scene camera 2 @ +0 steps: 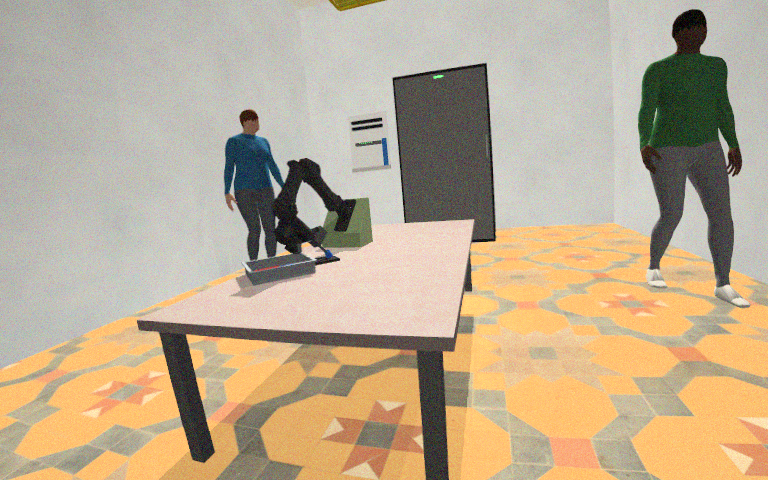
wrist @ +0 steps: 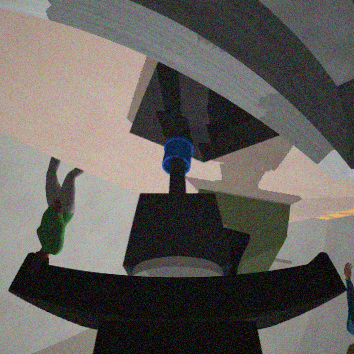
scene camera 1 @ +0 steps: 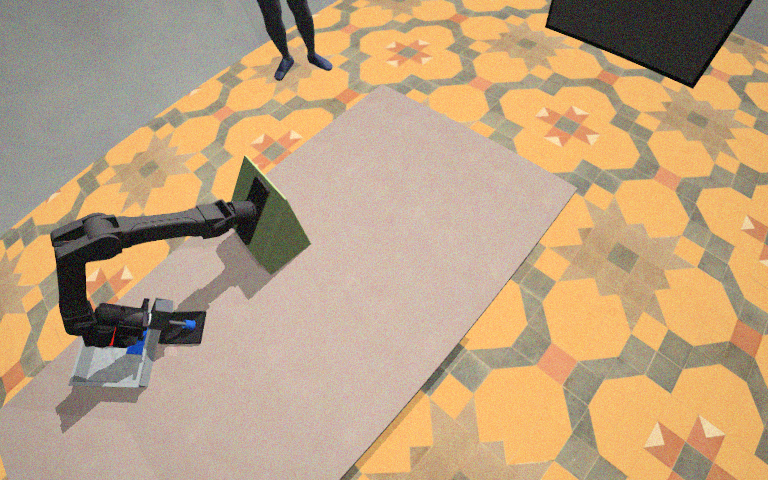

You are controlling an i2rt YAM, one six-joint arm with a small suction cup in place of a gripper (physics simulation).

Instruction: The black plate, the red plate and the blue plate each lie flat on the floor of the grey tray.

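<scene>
The black plate is beside the grey tray, close to its wall and low over the table. My suction cup is on the plate's upper face and holds it. Whether the plate touches the table is unclear. The blue plate shows partly inside the tray. A small piece of the red plate shows under the arm, and a thin red strip shows inside the tray in scene camera 2. How flat these two lie is hidden.
The arm's base is fixed to a green wedge block on the pink table. The arm's elbow and wrist hang over the tray. The tray's near wall stands close beside the cup. Two people stand away from the table.
</scene>
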